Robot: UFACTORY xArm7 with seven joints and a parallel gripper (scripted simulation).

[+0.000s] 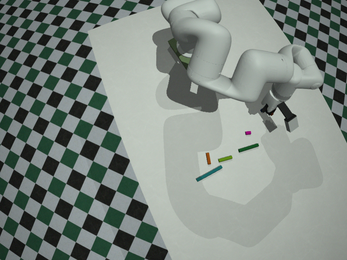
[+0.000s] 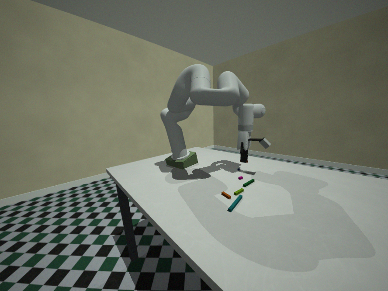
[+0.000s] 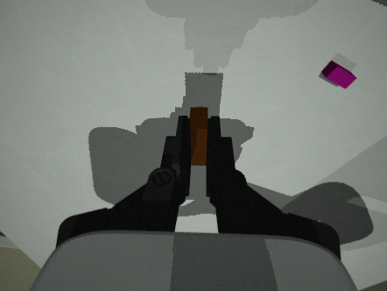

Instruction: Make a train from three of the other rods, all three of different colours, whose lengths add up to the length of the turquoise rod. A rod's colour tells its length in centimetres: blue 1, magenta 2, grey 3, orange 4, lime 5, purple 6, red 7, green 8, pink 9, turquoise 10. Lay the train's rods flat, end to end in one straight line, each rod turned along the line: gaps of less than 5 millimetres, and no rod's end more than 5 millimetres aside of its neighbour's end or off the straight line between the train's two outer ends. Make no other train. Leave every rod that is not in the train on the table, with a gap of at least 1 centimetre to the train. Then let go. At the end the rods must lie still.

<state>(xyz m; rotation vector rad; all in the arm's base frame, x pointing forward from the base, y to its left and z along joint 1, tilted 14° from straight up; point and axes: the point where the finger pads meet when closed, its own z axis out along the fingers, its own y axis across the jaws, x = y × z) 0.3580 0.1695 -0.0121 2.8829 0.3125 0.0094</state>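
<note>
My gripper is now 7 cm above the blue rod and 3 cm past it. Also, from my hand: magenta rod 10 cm to the right, 7 cm below, 4 cm ahead; green rod 12 cm to the right, 9 cm ahead, 7 cm below; lime rod 22 cm to the right, 10 cm ahead, 7 cm below.
</note>
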